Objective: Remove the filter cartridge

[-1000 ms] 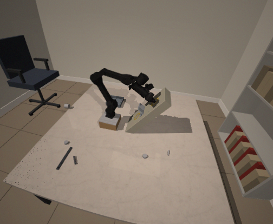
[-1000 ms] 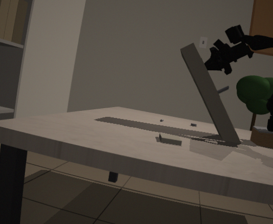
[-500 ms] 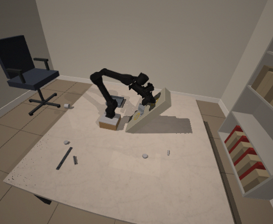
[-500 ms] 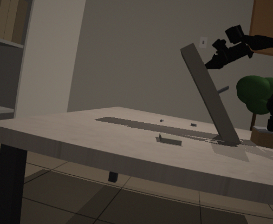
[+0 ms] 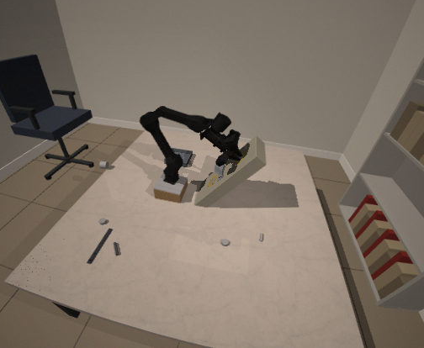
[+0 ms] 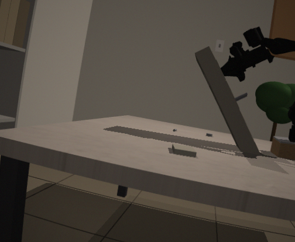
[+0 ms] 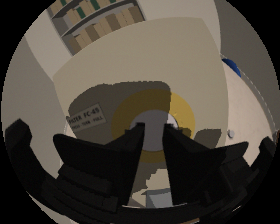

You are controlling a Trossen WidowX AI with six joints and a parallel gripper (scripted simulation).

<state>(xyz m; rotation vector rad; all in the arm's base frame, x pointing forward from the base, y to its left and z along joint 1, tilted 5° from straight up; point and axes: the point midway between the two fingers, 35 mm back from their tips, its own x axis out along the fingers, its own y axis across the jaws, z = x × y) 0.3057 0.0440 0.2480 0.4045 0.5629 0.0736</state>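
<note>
Now: the grey flap 10 cm below my gripper tip, 9 cm behind it and 2 cm to the right of it. From my gripper tip the other things lie so: grey tray: 45 cm behind, 26 cm below, 21 cm to the left; small peg: 27 cm below, 18 cm to the right, 18 cm ahead; round filter cartridge: 1 cm below, 1 cm ahead.
</note>
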